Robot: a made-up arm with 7 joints. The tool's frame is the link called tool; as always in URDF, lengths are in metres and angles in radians. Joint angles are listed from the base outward. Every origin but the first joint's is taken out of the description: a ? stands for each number. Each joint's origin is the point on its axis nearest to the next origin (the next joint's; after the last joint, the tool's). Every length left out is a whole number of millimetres.
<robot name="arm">
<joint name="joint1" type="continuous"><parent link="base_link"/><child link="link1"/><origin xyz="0.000 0.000 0.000" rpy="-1.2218 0.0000 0.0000"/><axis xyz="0 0 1"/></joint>
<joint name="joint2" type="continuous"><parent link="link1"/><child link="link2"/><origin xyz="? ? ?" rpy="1.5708 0.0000 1.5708"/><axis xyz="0 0 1"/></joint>
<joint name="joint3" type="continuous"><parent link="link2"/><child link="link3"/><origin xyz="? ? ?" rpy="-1.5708 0.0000 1.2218"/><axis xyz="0 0 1"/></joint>
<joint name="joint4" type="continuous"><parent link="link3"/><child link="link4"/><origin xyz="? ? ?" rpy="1.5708 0.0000 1.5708"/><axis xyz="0 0 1"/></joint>
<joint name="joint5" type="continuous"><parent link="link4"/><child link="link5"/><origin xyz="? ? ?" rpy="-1.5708 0.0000 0.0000"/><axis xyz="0 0 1"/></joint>
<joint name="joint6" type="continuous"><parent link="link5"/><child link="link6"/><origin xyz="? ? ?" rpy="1.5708 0.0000 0.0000"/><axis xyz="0 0 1"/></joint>
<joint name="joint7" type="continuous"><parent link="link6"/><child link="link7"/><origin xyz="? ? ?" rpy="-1.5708 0.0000 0.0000"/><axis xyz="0 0 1"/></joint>
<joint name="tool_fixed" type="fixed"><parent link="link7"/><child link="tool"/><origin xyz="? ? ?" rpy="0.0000 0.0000 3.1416"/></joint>
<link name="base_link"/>
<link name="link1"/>
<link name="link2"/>
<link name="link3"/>
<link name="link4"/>
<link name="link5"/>
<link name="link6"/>
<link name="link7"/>
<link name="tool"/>
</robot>
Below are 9 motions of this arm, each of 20 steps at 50 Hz.
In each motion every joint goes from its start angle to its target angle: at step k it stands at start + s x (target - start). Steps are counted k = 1, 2, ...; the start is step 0. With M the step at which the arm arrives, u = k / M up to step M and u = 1 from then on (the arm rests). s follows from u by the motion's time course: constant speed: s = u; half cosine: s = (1 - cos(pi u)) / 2; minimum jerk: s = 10 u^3 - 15 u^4 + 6 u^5.
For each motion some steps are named. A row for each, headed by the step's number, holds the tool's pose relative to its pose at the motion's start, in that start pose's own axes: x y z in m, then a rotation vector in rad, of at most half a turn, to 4 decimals.
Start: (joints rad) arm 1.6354 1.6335 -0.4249 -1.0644 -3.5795 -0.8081 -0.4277
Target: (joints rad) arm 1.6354 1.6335 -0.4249 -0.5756 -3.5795 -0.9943 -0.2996
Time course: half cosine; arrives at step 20
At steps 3, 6, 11, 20:
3: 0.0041 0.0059 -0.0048 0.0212 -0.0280 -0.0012
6: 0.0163 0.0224 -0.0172 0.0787 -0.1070 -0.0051
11: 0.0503 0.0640 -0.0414 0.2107 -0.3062 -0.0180
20: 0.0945 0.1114 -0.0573 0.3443 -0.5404 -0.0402

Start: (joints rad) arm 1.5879 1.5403 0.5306 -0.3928 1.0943 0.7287 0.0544
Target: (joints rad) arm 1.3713 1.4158 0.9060 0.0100 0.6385 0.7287 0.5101
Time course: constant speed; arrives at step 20
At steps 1, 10, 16, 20:
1: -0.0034 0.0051 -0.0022 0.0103 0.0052 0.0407
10: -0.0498 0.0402 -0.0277 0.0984 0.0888 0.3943
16: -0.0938 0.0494 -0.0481 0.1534 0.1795 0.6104
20: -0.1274 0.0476 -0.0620 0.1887 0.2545 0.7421

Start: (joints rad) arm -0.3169 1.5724 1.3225 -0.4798 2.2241 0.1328 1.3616
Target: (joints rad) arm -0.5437 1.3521 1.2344 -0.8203 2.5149 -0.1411 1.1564
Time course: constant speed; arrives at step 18
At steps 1, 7, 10, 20:
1: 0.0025 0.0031 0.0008 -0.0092 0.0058 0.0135
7: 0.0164 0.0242 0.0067 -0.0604 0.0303 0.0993
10: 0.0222 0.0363 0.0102 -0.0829 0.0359 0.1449
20: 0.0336 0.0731 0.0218 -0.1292 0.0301 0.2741

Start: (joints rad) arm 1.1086 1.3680 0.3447 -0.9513 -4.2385 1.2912 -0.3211
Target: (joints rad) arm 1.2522 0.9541 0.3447 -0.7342 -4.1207 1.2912 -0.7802
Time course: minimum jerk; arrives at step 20
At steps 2, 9, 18, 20:
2: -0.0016 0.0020 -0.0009 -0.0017 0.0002 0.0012
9: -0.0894 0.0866 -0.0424 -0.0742 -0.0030 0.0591
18: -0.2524 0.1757 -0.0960 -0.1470 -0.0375 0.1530
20: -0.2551 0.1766 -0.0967 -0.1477 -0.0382 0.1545

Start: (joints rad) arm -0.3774 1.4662 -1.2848 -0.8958 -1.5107 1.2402 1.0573
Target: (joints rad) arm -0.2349 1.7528 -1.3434 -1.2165 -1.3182 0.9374 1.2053
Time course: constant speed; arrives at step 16
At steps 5, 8, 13, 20:
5: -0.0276 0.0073 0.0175 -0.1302 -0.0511 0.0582
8: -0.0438 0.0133 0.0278 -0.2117 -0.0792 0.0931
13: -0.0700 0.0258 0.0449 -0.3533 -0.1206 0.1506
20: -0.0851 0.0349 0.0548 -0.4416 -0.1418 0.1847

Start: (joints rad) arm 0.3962 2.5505 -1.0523 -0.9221 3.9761 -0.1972 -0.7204
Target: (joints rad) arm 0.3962 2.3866 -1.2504 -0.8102 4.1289 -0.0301 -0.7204
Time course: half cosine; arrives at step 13
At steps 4, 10, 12, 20:
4: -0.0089 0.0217 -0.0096 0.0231 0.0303 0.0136
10: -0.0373 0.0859 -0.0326 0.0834 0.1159 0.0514
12: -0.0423 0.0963 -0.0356 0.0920 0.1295 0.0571
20: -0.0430 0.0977 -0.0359 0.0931 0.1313 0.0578

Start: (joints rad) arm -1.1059 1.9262 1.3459 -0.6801 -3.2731 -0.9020 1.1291
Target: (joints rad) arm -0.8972 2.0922 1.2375 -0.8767 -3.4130 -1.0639 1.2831
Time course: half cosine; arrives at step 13
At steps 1, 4, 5, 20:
1: -0.0006 0.0020 0.0015 0.0013 0.0046 -0.0028
4: -0.0066 0.0297 0.0236 0.0213 0.0679 -0.0410
5: -0.0083 0.0442 0.0360 0.0331 0.1016 -0.0602
20: 0.0043 0.1306 0.1229 0.1306 0.3138 -0.1651

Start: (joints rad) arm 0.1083 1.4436 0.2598 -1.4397 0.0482 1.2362 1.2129
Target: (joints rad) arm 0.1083 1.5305 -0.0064 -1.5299 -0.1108 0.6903 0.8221
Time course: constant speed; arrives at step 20
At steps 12, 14, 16, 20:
12: -0.0312 -0.0206 0.0165 -0.3164 -0.2420 -0.4455
14: -0.0370 -0.0230 0.0190 -0.3678 -0.2838 -0.5207
16: -0.0428 -0.0252 0.0214 -0.4192 -0.3260 -0.5957
20: -0.0548 -0.0286 0.0261 -0.5219 -0.4120 -0.7447

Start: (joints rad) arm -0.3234 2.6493 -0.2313 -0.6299 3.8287 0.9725 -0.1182
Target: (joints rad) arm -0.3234 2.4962 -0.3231 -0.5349 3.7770 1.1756 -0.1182
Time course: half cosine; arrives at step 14
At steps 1, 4, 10, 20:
1: 0.0005 0.0011 0.0008 0.0010 0.0007 0.0007
4: 0.0067 0.0168 0.0119 0.0152 0.0108 0.0114
10: 0.0237 0.0727 0.0519 0.0677 0.0514 0.0546
20: 0.0272 0.0896 0.0641 0.0840 0.0650 0.0693

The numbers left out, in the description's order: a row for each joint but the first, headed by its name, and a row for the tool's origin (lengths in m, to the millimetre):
joint2: 0.000 0.000 0.000
joint3: 0.343 -0.125 0.000
joint4: 0.000 -0.041 0.000
joint5: 0.039 -0.322 0.000
joint6: 0.000 0.000 0.000
joint7: 0.000 0.000 0.000
tool: 0.000 0.000 0.000

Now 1 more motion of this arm.
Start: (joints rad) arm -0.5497 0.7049 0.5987 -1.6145 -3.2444 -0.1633 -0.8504
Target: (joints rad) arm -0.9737 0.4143 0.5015 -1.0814 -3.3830 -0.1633 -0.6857
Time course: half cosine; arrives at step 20
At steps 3, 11, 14, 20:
3: -0.0042 0.0099 -0.0033 0.0163 -0.0121 0.0266
11: -0.0769 0.1001 -0.0306 0.1927 -0.0783 0.2729
14: -0.1228 0.1313 -0.0385 0.2745 -0.0793 0.3650
20: -0.1740 0.1559 -0.0431 0.3565 -0.0665 0.4451

